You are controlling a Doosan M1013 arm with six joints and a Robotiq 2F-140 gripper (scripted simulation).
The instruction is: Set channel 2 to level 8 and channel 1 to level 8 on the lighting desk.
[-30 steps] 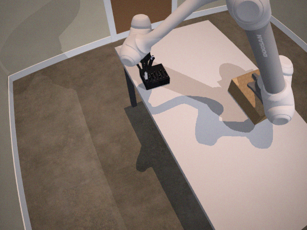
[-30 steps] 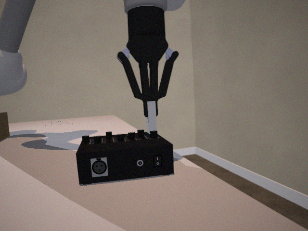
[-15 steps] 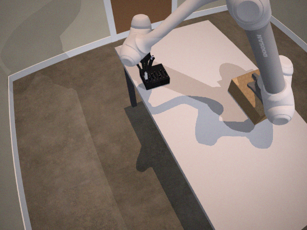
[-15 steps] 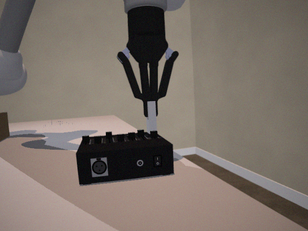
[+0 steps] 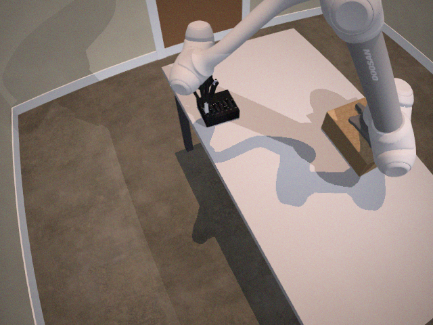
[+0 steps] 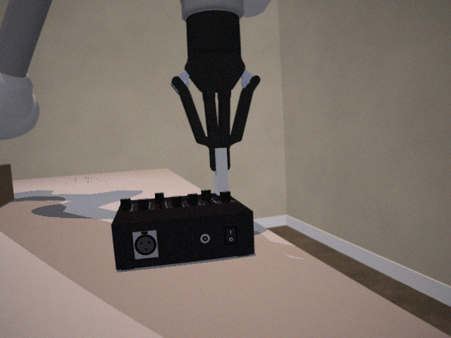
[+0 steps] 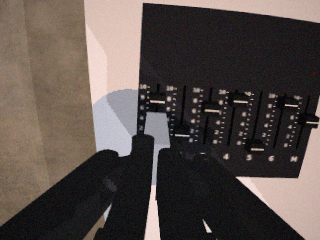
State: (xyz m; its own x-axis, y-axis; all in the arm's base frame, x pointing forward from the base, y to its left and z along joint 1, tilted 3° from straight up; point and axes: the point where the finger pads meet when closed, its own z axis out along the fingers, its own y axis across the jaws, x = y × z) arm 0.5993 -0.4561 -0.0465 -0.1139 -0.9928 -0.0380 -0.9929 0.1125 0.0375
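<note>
Right now the channel 2 fader cap is 30 mm below my hand, 20 mm behind it and 10 mm to the left of it. From my hand the other things lie so: channel 1 fader cap 30 mm below, 20 mm to the right; channel 5 fader cap 90 mm behind, 30 mm below, 20 mm to the left.
</note>
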